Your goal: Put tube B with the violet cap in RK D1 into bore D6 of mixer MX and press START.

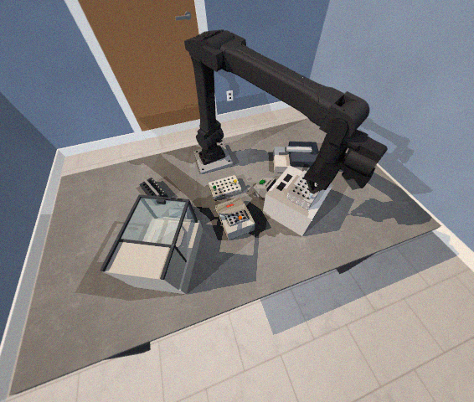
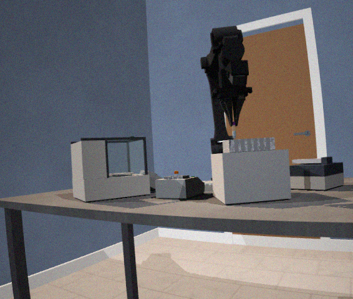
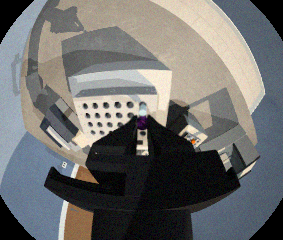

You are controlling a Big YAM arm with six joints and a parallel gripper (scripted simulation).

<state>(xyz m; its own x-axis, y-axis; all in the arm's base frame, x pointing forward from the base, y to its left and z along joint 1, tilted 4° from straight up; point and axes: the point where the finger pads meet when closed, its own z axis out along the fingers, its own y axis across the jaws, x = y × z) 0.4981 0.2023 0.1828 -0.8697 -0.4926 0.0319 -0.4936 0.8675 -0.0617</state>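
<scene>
Right now my hand is 20 mm above the tube B. Round my hand: green start key (200 mm behind, 60 mm to the right, 140 mm below); shaking block (50 mm behind, 20 mm to the left, 60 mm below); dry block DB (110 mm behind, 230 mm to the right, 180 mm below).
</scene>
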